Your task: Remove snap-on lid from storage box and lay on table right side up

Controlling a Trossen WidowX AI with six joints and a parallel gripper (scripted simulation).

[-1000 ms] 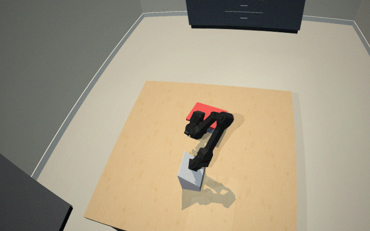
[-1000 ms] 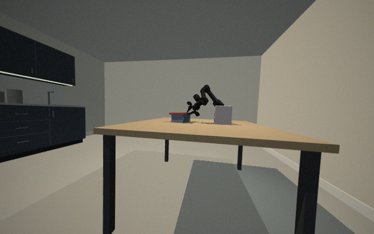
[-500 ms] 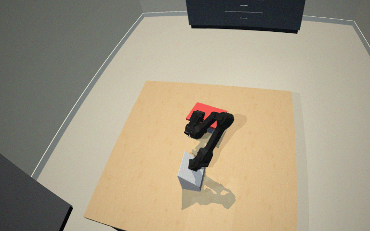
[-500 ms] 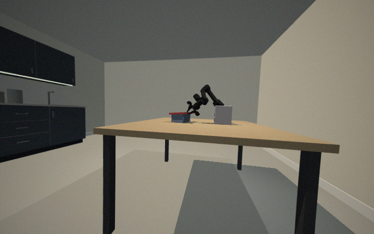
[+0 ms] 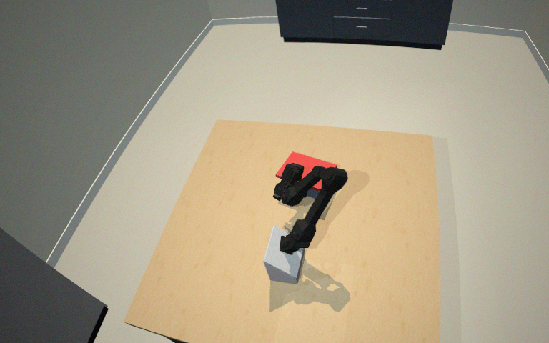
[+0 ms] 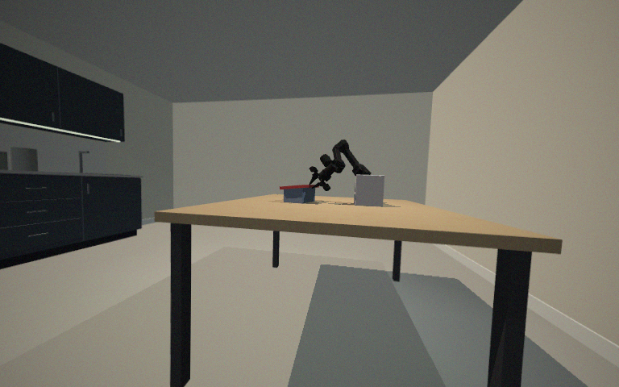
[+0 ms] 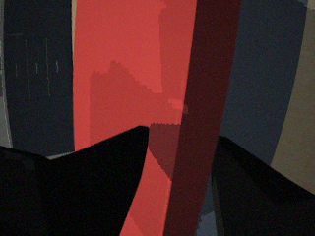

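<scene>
Now: gripper tip 70 mm short of the red lid and 30 mm to the left of it. Round my gripper tip: storage box (70 mm ahead, 20 mm to the right, 60 mm below).
</scene>
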